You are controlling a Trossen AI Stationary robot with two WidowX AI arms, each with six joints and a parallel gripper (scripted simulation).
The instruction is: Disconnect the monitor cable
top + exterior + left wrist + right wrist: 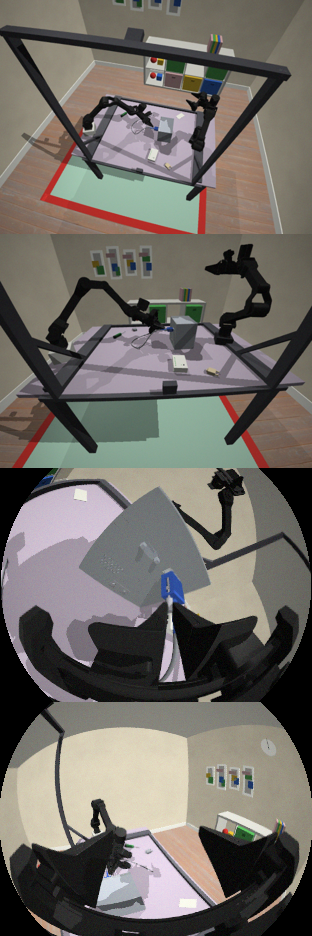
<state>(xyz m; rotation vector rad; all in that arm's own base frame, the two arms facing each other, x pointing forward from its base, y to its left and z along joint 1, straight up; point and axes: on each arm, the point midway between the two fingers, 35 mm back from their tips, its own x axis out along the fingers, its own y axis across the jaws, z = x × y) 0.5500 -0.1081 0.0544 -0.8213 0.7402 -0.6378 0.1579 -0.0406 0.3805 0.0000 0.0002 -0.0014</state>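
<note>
Now: left hand 40 mm to the left of the blue plug, 30 mm past it and 10 mm above it. Also, from my left hand: back panel 80 mm to the right, 40 mm below, 10 mm behind; grey box 140 mm to the right, 40 mm below, 20 mm behind; white device 230 mm behind, 110 mm below, 50 mm to the right.
</note>
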